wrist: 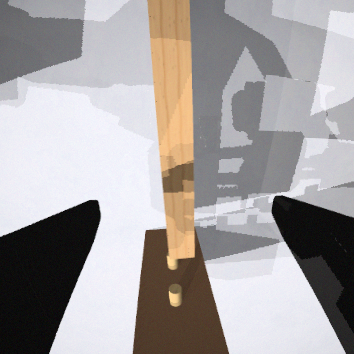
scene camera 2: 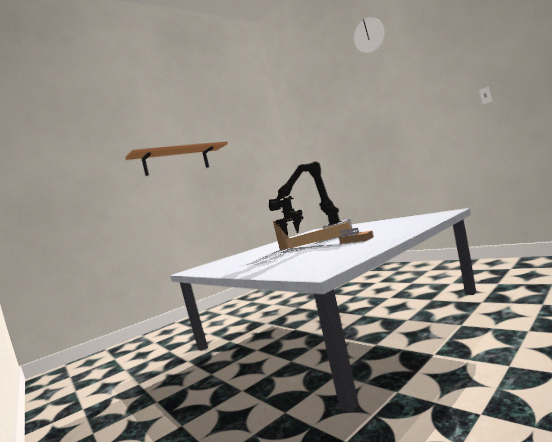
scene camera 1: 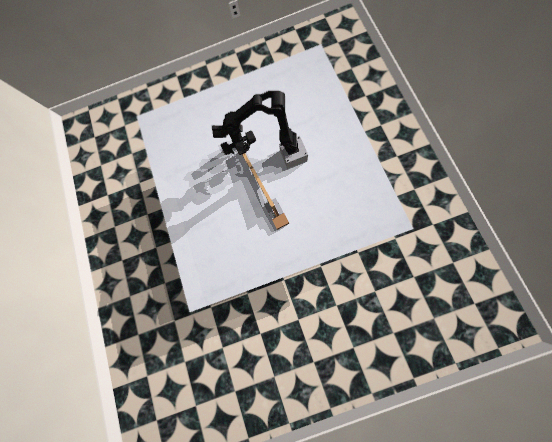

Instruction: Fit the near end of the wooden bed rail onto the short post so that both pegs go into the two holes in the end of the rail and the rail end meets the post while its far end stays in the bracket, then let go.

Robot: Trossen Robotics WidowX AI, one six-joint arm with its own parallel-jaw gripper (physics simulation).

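Seen in the pictures: gripper, between the fingertips: (wrist: 187, 206) (scene camera 2: 292, 234); arm's base, origin of its link: (scene camera 2: 335, 223) (scene camera 1: 292, 148).
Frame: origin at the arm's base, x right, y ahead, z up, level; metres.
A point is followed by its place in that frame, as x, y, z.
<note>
The wooden rail (scene camera 1: 260, 181) @[-0.123, 0.231, 0.006] (scene camera 2: 320, 235) @[-0.105, 0.249, -0.027] (wrist: 175, 115) @[0.052, 0.265, -0.011] runs from the short post to the bracket (scene camera 1: 273, 209) @[-0.291, 0.216, -0.024] (scene camera 2: 349, 231) @[-0.290, 0.222, -0.027]. Its far end is at the bracket; how it sits there is too small to tell. The post (scene camera 2: 281, 240) @[0.175, 0.302, -0.023] (wrist: 172, 332) @[0.164, 0.272, 0.025] stands upright; the arm hides it in scene camera 1. In the wrist view, two pegs stick out of its dark face. The rail's near end overlaps one peg (wrist: 172, 263) @[0.158, 0.274, -0.024] in view; the other peg (wrist: 175, 295) @[0.153, 0.274, 0.008] shows fully outside the rail. My gripper (scene camera 1: 239, 144) @[0.094, 0.275, 0.003] (scene camera 2: 291, 231) @[0.094, 0.275, 0.003] (wrist: 187, 206) @[0.094, 0.275, 0.003] is open and empty, above the near end, one finger on each side in the wrist view.
The far post (scene camera 1: 281, 221) @[-0.366, 0.196, -0.044] (scene camera 2: 357, 237) @[-0.349, 0.242, -0.058], an orange-brown block, lies by the bracket. The arm's grey base (scene camera 1: 295, 156) @[-0.053, -0.001, 0.001] stands on the white table (scene camera 1: 350, 200) @[-0.381, -0.211, -0.080] (scene camera 2: 240, 275) @[-0.117, 0.801, -0.080] beside the rail. A wall shelf (scene camera 2: 177, 150) hangs behind. Arm shadows cross the table around the rail.
</note>
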